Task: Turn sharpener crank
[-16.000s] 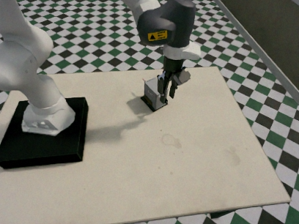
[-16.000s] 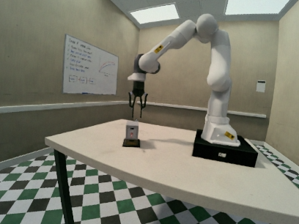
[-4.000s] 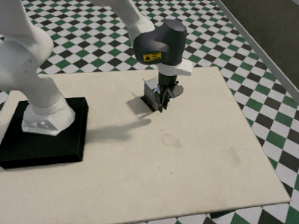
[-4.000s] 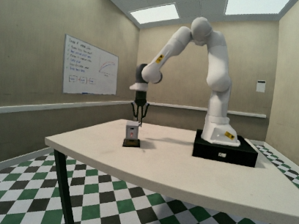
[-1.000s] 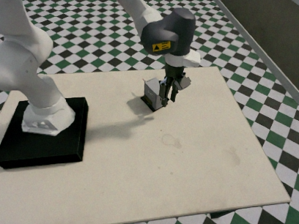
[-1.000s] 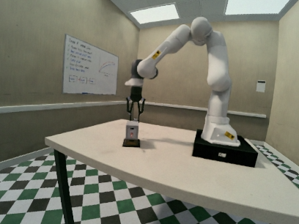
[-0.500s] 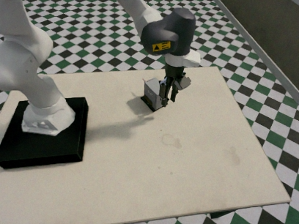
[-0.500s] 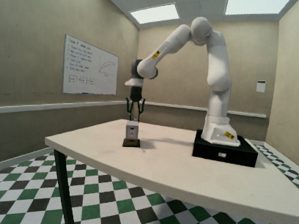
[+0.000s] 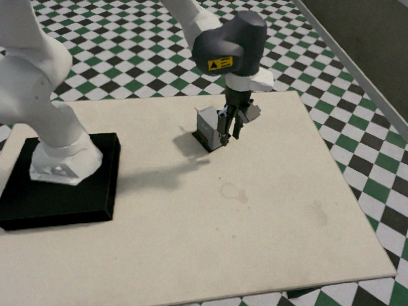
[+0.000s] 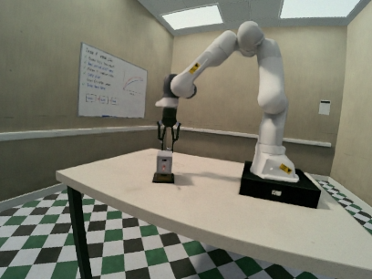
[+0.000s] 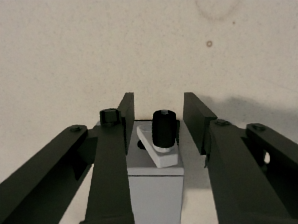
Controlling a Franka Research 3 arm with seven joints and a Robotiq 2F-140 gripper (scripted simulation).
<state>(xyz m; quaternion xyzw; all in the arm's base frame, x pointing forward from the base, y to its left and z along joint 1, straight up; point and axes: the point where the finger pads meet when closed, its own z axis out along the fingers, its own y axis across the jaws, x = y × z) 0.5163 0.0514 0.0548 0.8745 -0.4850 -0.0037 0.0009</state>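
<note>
The black knob lies 10 mm behind my hand, 10 mm to the left of it and 10 mm below it.
</note>
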